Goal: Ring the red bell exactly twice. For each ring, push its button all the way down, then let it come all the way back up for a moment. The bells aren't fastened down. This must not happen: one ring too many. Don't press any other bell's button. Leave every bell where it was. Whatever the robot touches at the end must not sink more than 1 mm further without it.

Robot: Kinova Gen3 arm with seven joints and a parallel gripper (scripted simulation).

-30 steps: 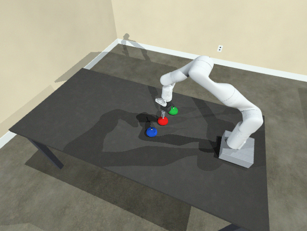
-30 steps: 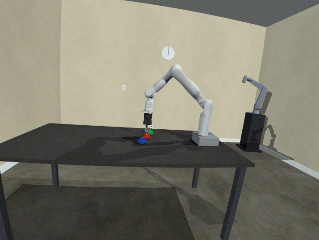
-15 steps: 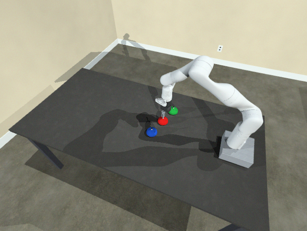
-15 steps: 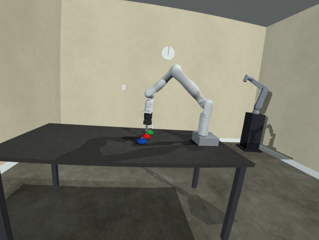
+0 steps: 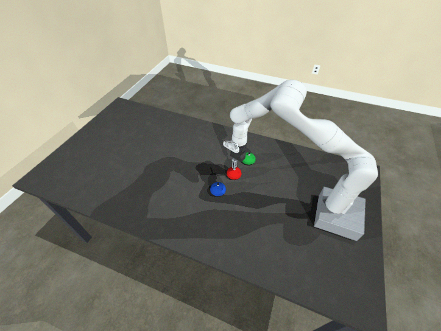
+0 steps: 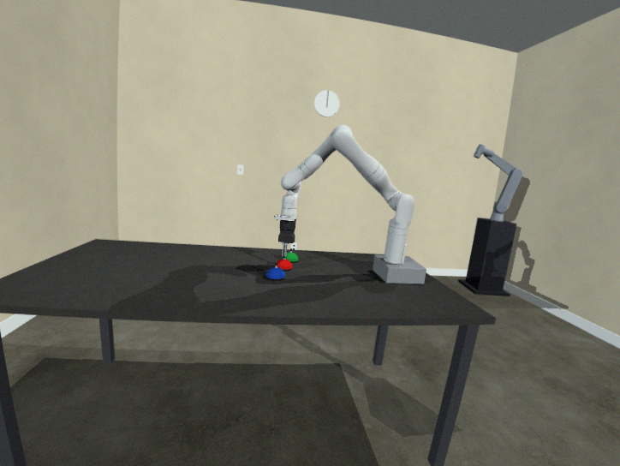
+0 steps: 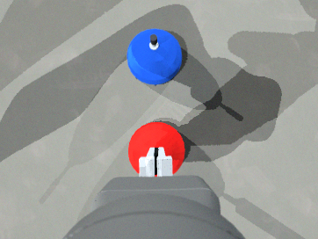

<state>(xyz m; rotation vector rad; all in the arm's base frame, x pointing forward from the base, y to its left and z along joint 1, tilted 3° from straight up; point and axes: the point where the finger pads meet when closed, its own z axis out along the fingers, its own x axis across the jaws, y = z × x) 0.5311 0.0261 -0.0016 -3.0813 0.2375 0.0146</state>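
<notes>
Right now my hand is 40 mm above the red bell. Round my hand: green bell: 20 mm behind, 140 mm to the right, 40 mm below; blue bell: 20 mm ahead, 140 mm to the left, 40 mm below.
</notes>
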